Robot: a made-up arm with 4 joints.
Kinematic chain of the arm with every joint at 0, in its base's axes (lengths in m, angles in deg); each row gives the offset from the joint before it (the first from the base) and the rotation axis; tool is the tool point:
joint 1: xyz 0 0 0.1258 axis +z
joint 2: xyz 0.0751 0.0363 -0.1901 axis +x
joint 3: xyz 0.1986 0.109 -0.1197 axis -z
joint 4: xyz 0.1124 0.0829 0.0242 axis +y
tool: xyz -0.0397 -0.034 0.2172
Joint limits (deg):
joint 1: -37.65..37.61
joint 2: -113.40..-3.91
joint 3: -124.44..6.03
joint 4: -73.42..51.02
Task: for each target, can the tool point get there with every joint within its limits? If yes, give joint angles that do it. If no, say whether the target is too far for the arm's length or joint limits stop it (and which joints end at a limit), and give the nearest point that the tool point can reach.
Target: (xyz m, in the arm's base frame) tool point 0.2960 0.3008 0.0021
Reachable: yes | joints 10.62 -17.10 -13.14 3.51
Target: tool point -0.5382 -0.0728 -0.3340
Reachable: no: joint limits stop it (at a limit: joint 1, joint 3, joint 4) | nearest point -0.0728 0.2394 -0.2918 | short by 0.562 m
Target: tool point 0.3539 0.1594 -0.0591
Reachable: yes | joints -21.12 -29.71 -60.26 2.84
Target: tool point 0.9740 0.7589 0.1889
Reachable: no: too far | nearest point 0.4518 0.3520 -0.0079 | short by 0.691 m
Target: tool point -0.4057 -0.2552 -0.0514
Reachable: no: joint limits stop it (at a limit: joint 1, joint 2, joint 4) | nearest point 0.0757 -0.1598 -0.1535 | short by 0.501 m
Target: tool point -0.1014 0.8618 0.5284
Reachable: no: too far | nearest point 0.0429 0.5060 0.0047 | short by 0.649 m
